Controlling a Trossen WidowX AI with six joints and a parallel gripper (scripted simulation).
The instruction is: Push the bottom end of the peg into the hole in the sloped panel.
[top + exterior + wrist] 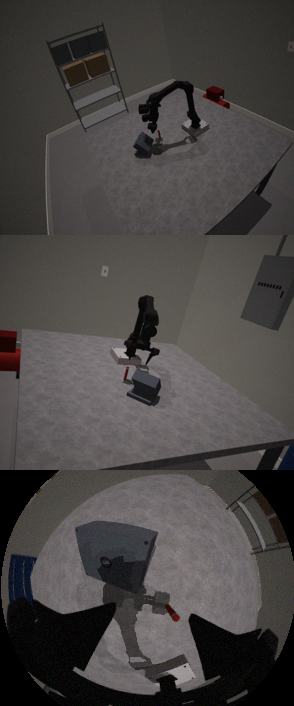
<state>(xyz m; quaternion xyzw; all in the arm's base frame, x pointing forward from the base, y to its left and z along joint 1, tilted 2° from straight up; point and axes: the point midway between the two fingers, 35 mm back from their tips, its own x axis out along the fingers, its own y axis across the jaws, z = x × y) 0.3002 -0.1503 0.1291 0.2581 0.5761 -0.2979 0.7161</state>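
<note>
My gripper tip is 5 cm past the red peg, 2 cm to the left of it and 8 cm above it. Round my gripper tip: panel block: 11 cm ahead, 6 cm below.
</note>
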